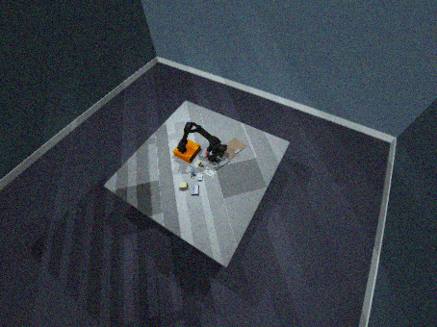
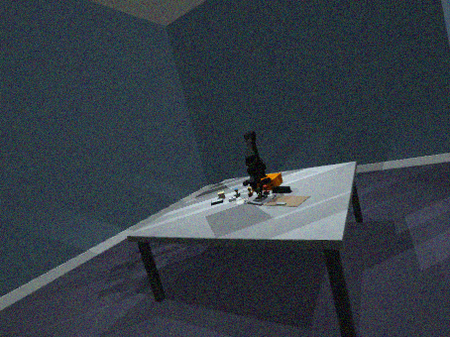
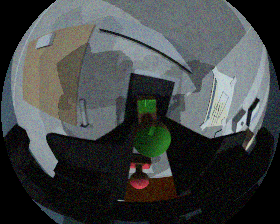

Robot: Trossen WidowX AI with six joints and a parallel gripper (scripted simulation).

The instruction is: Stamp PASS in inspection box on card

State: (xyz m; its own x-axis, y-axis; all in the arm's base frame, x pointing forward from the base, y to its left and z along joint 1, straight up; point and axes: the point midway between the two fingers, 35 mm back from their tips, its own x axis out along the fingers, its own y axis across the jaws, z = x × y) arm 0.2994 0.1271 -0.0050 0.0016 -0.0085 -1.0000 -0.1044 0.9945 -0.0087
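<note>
Right now the green-knob stamp is right at my gripper tip. Round my gripper tip: dark rectangular pad 3 cm below; then white card 3 cm ahead, 14 cm to the right, 4 cm below; then red-knobbed stamp 10 cm behind, 2 cm below.
</note>
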